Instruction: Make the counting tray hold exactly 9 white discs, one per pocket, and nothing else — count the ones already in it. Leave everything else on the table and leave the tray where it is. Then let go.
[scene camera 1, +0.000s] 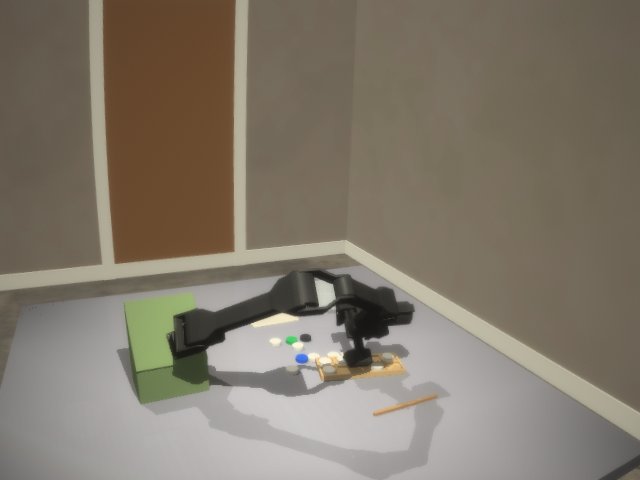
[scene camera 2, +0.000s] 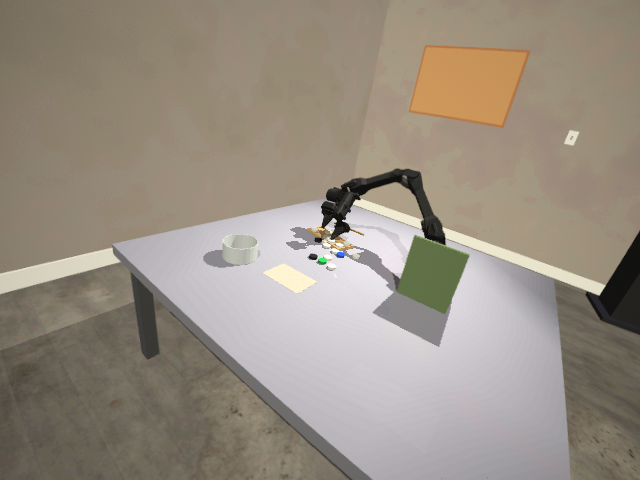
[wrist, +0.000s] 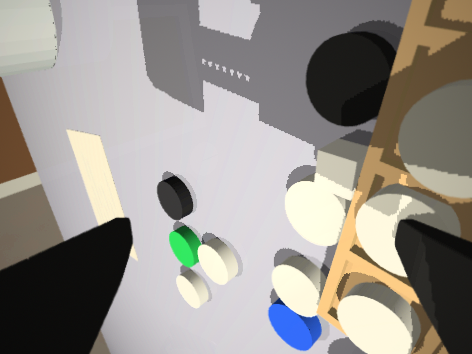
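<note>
The wooden counting tray (scene camera 1: 364, 376) (wrist: 339, 265) has pale discs in several pockets, including one disc (wrist: 440, 140) in shadow, one disc (wrist: 377, 227) by the right fingertip, and one disc (wrist: 375, 320) near the corner. The gripper partly hides the tray, so its full count cannot be told. My gripper (scene camera 1: 356, 356) (scene camera 2: 329, 232) (wrist: 263, 231) is open and empty, low over the tray and its long side. Outside the tray, one white disc (wrist: 315, 212) lies near the rim and another white disc (wrist: 296, 285) near the corner. Two more, a white disc (wrist: 217, 261) and a white disc (wrist: 192, 288), lie farther off.
A black disc (wrist: 345, 77) and a pale cube (wrist: 337, 165) are beside the tray. A blue disc (wrist: 295, 325), green disc (wrist: 184, 246) and second black disc (wrist: 175, 197) lie nearby. A cream card (scene camera 2: 289, 277), white bowl (scene camera 2: 240, 249), orange stick (scene camera 1: 405, 405) and green block (scene camera 1: 160, 330) are around.
</note>
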